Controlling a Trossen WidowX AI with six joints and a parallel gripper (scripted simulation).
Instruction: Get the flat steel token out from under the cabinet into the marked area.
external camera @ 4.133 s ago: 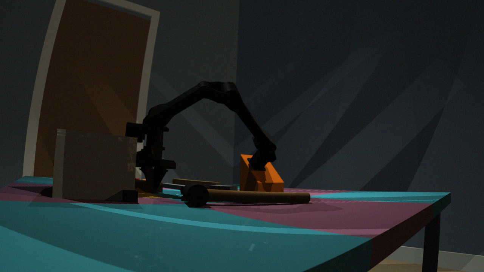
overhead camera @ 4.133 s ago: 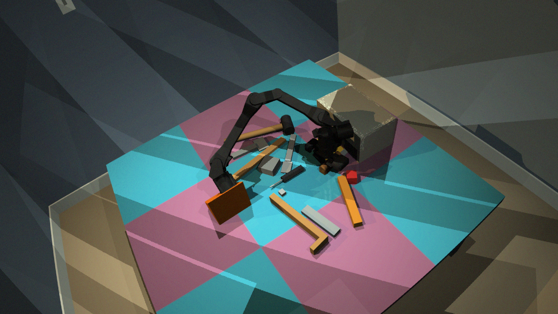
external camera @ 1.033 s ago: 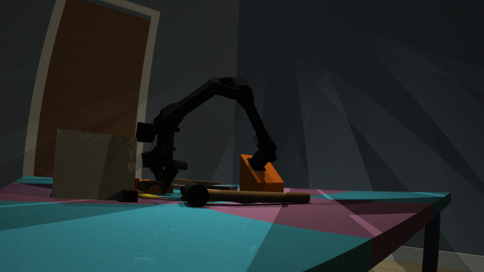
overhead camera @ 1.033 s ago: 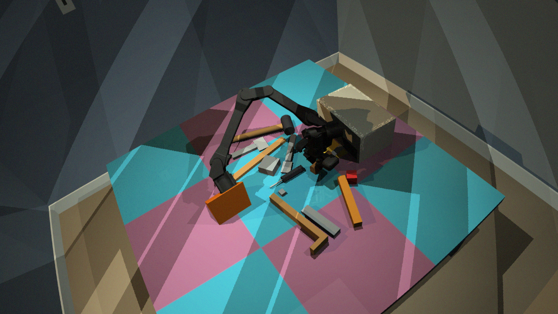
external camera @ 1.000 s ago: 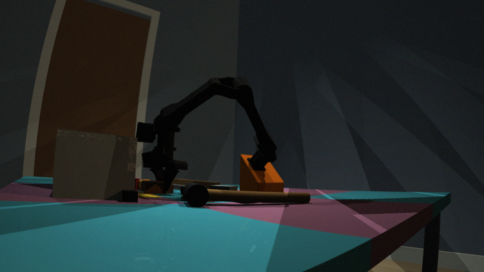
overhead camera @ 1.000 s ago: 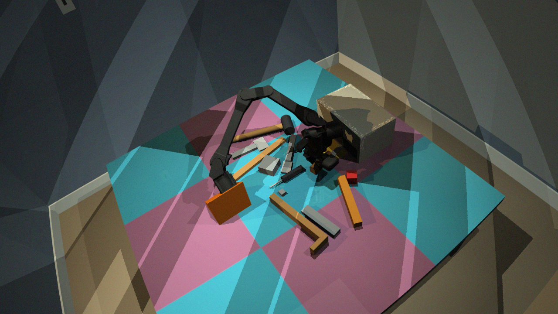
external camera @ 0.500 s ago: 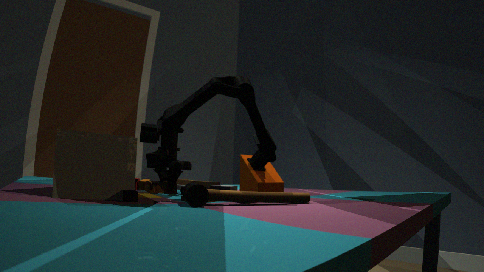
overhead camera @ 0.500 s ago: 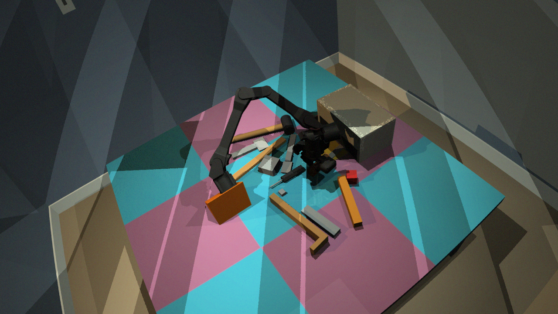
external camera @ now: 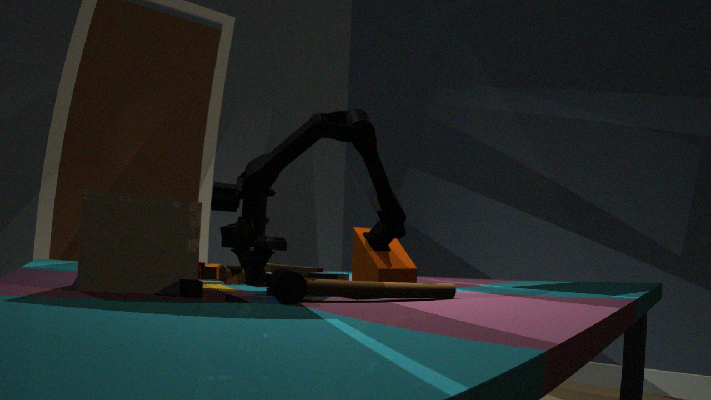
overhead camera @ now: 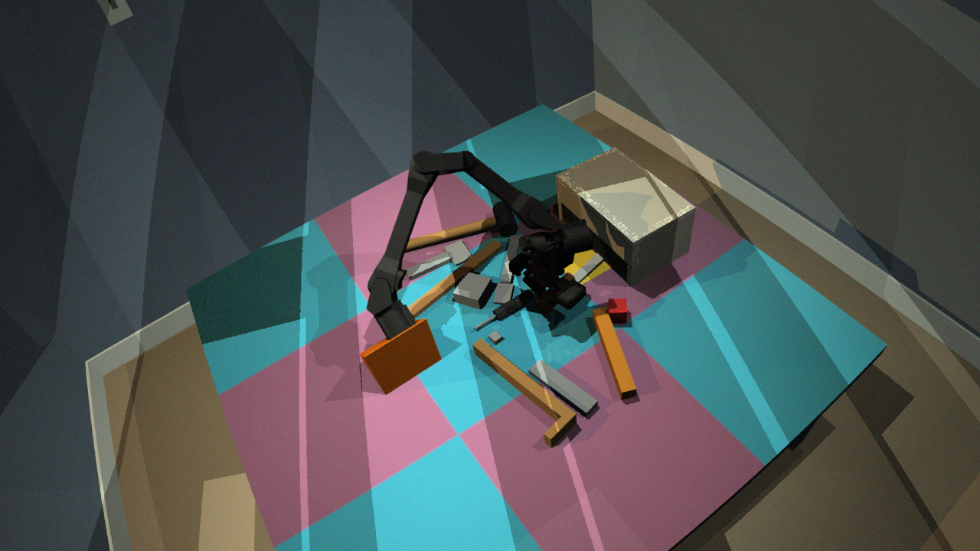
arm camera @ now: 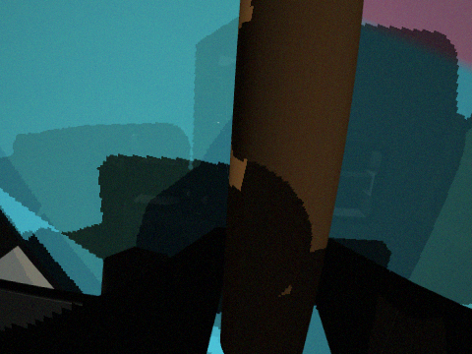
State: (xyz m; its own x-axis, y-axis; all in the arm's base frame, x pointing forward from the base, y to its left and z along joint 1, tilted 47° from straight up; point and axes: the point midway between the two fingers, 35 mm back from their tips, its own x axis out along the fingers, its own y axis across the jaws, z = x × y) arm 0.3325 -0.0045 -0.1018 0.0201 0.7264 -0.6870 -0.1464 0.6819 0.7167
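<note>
My gripper tip is now 150 mm past the small grey cube. The rest, counted from my gripper tip: screwdriver 110 mm behind, 50 mm to the left; red cube 90 mm ahead, 130 mm to the right, 10 mm above; grey block 120 mm behind, 140 mm to the left, 10 mm above.
</note>
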